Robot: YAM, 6 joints.
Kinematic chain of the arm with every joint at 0, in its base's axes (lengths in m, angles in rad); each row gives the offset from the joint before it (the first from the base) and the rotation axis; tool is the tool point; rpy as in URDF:
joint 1: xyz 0 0 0.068 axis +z
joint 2: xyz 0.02 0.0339 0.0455 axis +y
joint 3: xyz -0.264 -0.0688 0 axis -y
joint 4: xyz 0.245 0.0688 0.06 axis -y
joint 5: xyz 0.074 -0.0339 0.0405 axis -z
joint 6: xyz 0.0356 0 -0.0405 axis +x
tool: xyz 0 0 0 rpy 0 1.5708 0
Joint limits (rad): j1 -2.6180..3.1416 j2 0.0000..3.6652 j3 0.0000..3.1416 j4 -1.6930..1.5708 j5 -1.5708..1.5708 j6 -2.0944..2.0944
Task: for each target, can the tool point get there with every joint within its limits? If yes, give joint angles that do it. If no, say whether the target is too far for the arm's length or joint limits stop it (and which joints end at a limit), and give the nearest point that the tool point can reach.
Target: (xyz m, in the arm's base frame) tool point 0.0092 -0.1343 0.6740
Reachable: yes | joints 1.6334 1.1378 2.3130 1.2532 0.0227 0.5293
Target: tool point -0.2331 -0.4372 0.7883
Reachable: no: too far | nearest point -0.1790 -0.3357 0.6251 | short by 0.200 m
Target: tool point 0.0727 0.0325 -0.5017
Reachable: no: joint limits stop it (at a limit: joint 2) | nearest point 0.1179 0.0527 -0.3601 | short by 0.150 m
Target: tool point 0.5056 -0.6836 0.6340
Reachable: no: too far | nearest point 0.3272 -0.4424 0.4459 | short by 0.354 m
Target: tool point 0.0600 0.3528 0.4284
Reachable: yes | joints 1.3226 1.7206 1.9545 -0.9330 -0.9308 0.8911
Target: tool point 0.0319 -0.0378 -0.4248
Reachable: no: joint limits stop it (at a limit: joint 2) | nearest point 0.0576 -0.0683 -0.3434 | short by 0.091 m
